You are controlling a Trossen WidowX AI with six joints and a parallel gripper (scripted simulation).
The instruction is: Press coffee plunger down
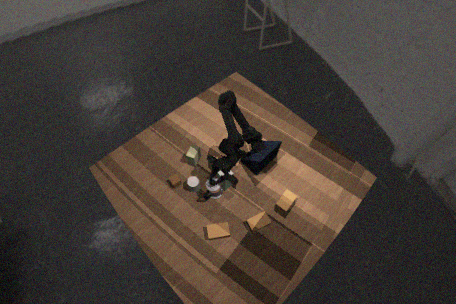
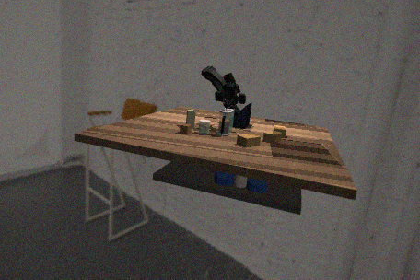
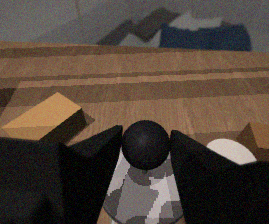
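Right now the coffee press is 9 cm below my gripper tip. From my gripper tip the other things lie so: brown block: 19 cm to the right, 16 cm below, 13 cm ahead.
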